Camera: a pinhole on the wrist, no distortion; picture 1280 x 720 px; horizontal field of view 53.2 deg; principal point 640.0 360.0 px. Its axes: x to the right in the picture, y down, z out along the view. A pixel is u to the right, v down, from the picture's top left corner.
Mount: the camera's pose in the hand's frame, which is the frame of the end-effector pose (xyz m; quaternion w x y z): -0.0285 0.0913 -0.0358 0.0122 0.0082 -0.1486 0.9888
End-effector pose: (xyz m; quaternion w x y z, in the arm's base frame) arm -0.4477 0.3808 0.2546 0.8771 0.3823 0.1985 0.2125
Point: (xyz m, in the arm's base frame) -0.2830 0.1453 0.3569
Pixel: 567.8 681.0
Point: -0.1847 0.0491 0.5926
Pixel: 637.9 194.7
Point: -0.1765 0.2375 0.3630
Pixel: 88.9 540.0
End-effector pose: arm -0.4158 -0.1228 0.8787 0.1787 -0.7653 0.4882 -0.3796
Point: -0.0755 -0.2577 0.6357
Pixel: 308.8 190.2
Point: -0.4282 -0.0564 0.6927
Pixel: outside the picture
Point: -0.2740 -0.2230 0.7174
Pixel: 238.2 104.8
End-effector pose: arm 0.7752 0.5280 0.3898 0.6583 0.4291 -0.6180 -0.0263
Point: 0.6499 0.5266 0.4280
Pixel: 375.0 33.7
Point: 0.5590 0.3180 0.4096
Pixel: 239.0 365.2
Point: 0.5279 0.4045 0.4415
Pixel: 311.9 30.6
